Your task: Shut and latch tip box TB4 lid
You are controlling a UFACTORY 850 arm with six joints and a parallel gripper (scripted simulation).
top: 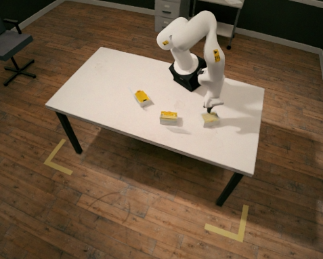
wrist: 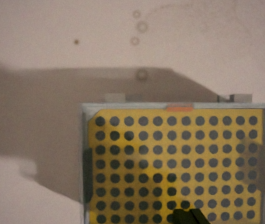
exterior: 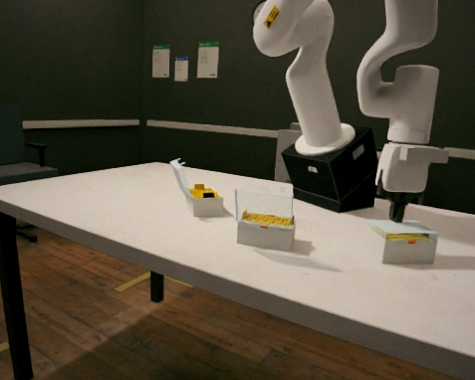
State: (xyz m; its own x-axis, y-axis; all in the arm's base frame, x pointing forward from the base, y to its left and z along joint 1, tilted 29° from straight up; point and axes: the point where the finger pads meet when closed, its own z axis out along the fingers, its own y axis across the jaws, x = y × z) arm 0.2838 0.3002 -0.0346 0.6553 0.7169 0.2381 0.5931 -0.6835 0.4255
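My hand is 3 cm above the clear lid, 2 cm to the right of it and 2 cm short of it.
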